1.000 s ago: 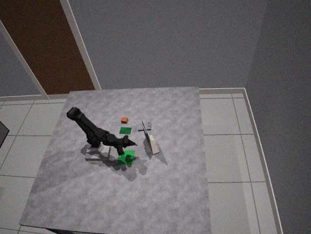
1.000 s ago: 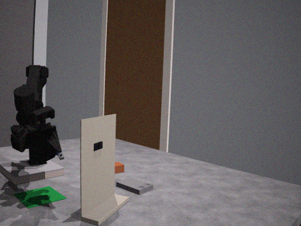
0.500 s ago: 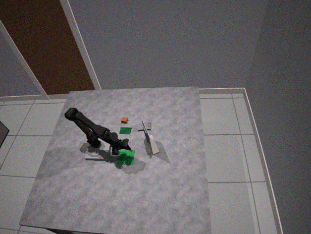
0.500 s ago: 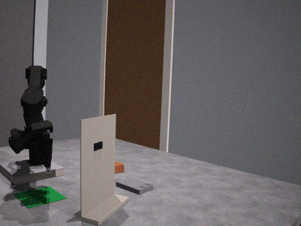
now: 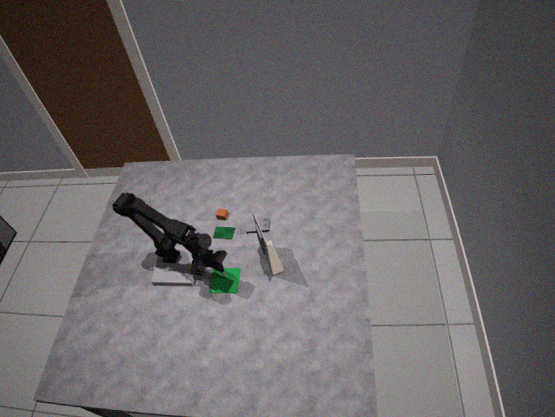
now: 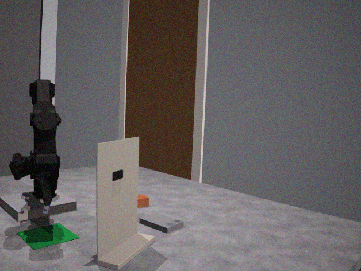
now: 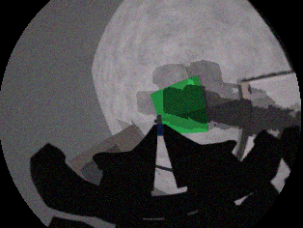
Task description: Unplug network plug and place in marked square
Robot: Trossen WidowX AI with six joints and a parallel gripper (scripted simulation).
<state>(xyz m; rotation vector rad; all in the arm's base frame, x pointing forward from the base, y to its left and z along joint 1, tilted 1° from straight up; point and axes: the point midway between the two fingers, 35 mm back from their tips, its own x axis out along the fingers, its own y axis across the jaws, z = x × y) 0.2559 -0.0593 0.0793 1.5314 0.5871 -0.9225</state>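
Now: the green marked square 80 mm below my gripper tip and 10 mm behind it. Round my gripper tip: network plug (right at my gripper tip); flat grey plate (300 mm to the left, 70 mm below, 70 mm ahead); cream upright panel (160 mm ahead, 120 mm to the left, 40 mm above).
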